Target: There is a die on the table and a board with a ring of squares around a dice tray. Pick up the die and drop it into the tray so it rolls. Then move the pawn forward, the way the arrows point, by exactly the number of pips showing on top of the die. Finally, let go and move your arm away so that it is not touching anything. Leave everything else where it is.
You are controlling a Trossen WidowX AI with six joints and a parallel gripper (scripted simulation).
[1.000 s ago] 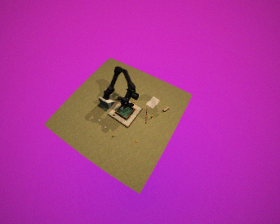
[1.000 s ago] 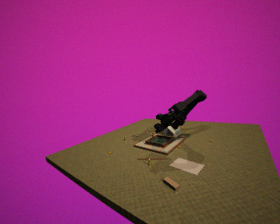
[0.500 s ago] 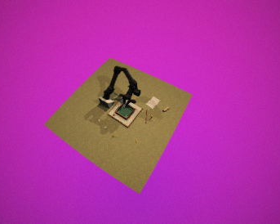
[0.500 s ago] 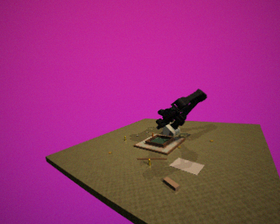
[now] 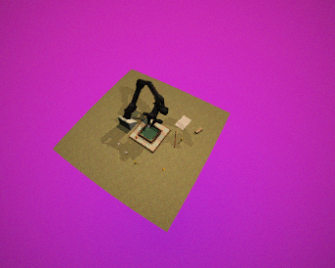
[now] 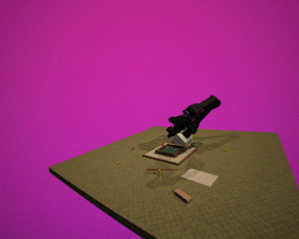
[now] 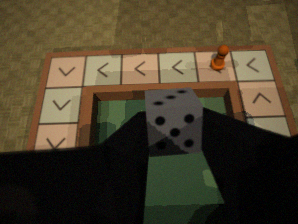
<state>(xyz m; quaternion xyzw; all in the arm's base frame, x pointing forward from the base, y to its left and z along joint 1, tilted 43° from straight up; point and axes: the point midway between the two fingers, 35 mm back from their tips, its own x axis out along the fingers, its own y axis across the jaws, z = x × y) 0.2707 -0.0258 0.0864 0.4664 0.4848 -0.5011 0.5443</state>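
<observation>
Right now my gripper tip is right at the white die. Also, from my gripper tip: green dice tray: 120 mm below; then orange pawn: 70 mm behind, 110 mm to the right, 100 mm below; then thin stick: 230 mm ahead, 90 mm to the left, 120 mm below.
</observation>
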